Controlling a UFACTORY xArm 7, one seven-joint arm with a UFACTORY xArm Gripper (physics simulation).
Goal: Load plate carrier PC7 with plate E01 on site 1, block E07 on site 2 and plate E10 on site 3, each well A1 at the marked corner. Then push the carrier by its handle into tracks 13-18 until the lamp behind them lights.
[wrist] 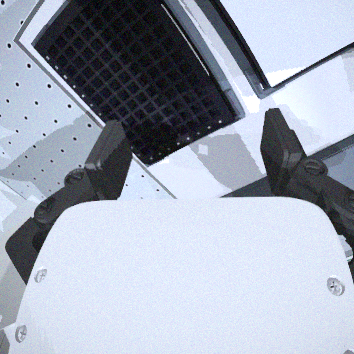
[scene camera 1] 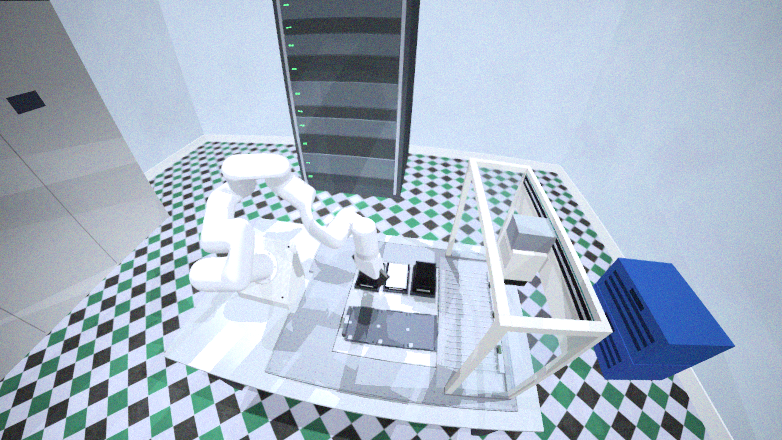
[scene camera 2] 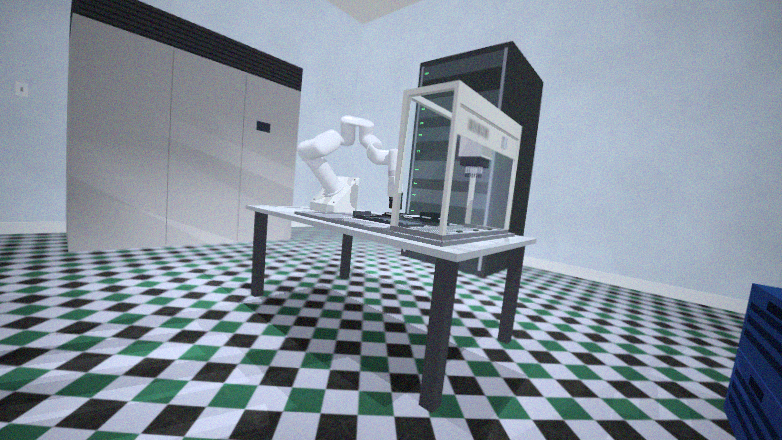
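Where they show: gripper, fingertip midpoint: [wrist: 192, 131] [scene camera 1: 372, 278]; arm's base, link origin: [scene camera 1: 263, 266] [scene camera 2: 335, 189].
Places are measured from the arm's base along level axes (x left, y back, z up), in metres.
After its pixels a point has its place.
My gripper [scene camera 2: 394, 203] {x 0.046, y -0.402, z -0.069 m} [wrist: 192, 131] {x 0.046, y -0.402, z -0.069 m} is open and empty, above the near end of the left black gridded plate [scene camera 1: 365, 285] {x 0.029, y -0.378, z -0.095 m} [wrist: 135, 75] {x 0.092, y -0.391, z -0.093 m}. In the wrist view its left finger overlaps this plate's near left edge, and its right finger is over the pale surface beside it. The plate's label does not show. A white-topped plate [scene camera 1: 397, 276] {x 0.082, y -0.499, z -0.093 m} [wrist: 300, 35] {x 0.050, y -0.487, z -0.092 m} is in the middle of the row, and another black plate [scene camera 1: 424, 276] {x 0.074, y -0.603, z -0.070 m} is at the right. The flat grey carrier [scene camera 1: 392, 330] {x -0.141, y -0.494, z -0.108 m} lies in front of the row, with no plate visible on it. The tracks [scene camera 1: 466, 309] {x -0.036, y -0.768, z -0.117 m} are to its right; the lamp cannot be made out.
A cream frame [scene camera 1: 486, 218] {x -0.073, y -0.694, z 0.361 m} [scene camera 2: 450, 164] {x -0.356, y -0.875, z 0.113 m} stands over the right side of the deck, with a grey pipetting head [scene camera 1: 529, 234] {x -0.095, y -0.806, z 0.340 m} inside. A black rack [scene camera 1: 403, 98] stands behind the table [scene camera 2: 459, 251] {x -0.407, y -0.957, z -0.131 m}. A blue cabinet [scene camera 1: 672, 306] is at the right, beyond the table.
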